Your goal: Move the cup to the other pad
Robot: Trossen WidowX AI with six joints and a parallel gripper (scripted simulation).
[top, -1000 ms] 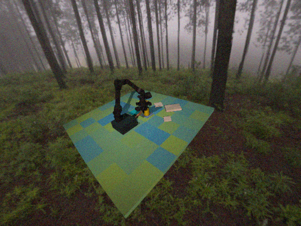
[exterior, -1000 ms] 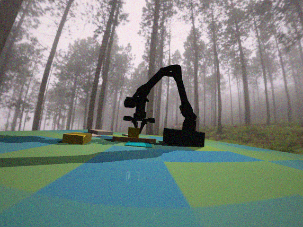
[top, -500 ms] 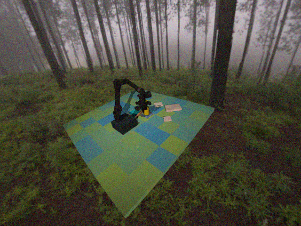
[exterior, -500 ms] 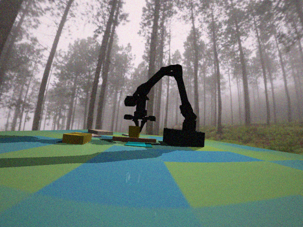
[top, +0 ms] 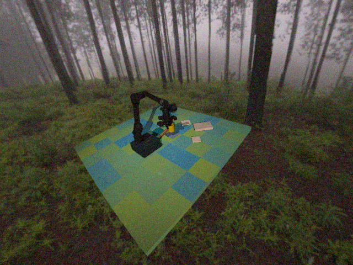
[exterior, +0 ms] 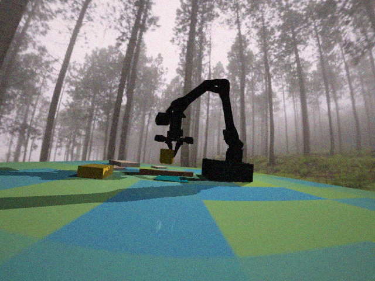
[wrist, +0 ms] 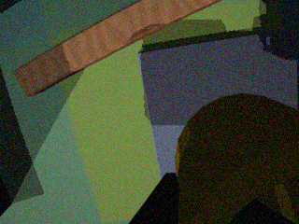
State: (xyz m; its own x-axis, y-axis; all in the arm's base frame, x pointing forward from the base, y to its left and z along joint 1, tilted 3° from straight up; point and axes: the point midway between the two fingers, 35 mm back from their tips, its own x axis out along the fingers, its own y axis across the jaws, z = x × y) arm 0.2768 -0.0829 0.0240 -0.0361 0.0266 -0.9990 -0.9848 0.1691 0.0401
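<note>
Now: gripper tip 1 cm past the teal pad, 16 cm to the right of it and 9 cm above it. Also, from my gripper tip: brown wooden bar (2 cm ahead, 8 cm to the left, 8 cm below); yellow cup (2 cm ahead, 1 cm to the right).
</note>
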